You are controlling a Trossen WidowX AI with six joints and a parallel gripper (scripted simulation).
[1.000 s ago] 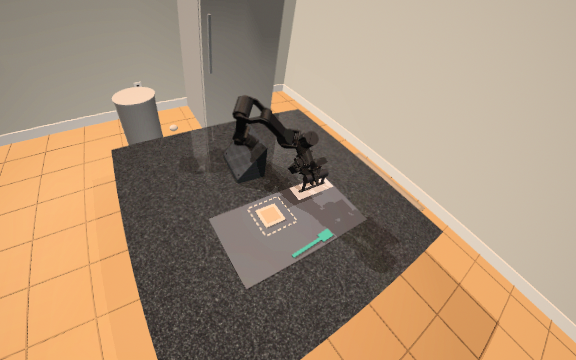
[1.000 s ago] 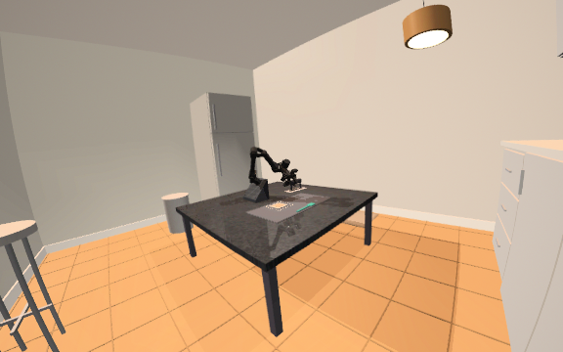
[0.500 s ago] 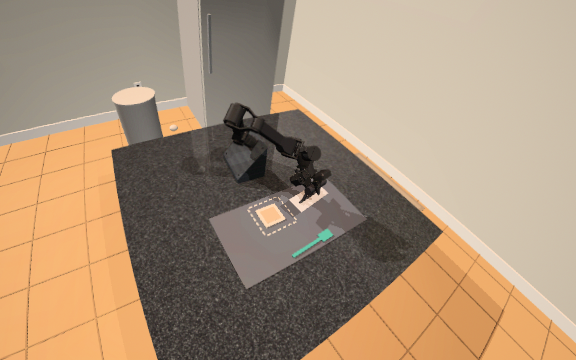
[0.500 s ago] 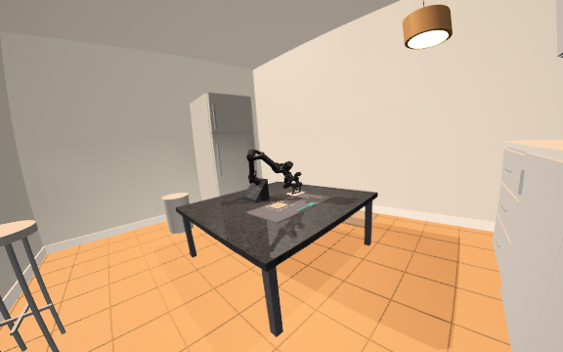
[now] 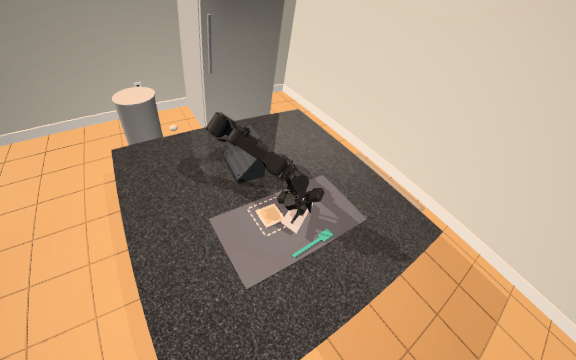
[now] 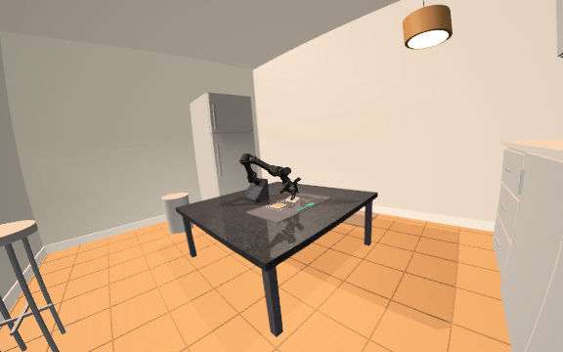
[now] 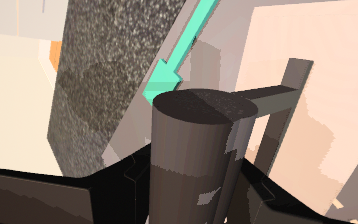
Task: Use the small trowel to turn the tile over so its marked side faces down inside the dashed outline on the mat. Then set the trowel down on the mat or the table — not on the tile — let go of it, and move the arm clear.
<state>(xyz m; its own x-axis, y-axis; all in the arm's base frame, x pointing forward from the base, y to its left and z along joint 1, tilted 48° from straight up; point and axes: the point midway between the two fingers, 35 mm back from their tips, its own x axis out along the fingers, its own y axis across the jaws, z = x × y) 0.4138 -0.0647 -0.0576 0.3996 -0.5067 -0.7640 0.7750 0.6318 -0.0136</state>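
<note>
Now: the grey mat 40 mm behind my gripper tip, 20 mm to the right of it and 100 mm below it. From my gripper tip the other things lie so: teal trowel: 100 mm ahead, 10 mm to the right, 80 mm below; cream tile: 110 mm behind, 100 mm to the right, 80 mm below.
</note>
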